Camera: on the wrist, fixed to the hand. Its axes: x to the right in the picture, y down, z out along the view.
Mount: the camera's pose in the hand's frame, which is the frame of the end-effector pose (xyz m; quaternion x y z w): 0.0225 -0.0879 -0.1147 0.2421 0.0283 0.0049 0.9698
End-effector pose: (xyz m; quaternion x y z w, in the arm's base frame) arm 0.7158 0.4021 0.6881 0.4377 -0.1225 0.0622 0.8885
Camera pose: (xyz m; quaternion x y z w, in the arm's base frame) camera 0.7753 0.4396 0.5599 0.6373 -0.0807 0.1067 0.7589
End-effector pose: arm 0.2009 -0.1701 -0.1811 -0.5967 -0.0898 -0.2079 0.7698
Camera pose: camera 0.1709 -0.3023 -0.1261 -0.3869 -0.1127 -0.1930 0.8946
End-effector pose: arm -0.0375 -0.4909 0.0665 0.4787 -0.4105 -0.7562 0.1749
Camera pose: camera 0.0625 -0.5048 -0.0393 0.5260 -0.5786 -0.6196 0.0690
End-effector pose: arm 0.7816 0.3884 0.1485 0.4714 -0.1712 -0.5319 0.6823
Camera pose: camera 0.8248 0.4222 0.0129 0.6366 -0.2778 -0.4577 0.5550
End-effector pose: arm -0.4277 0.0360 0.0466 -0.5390 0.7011 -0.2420 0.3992
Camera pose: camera -0.4746 -0.0223 0.1722 -0.4158 0.6353 -0.4177 0.4990
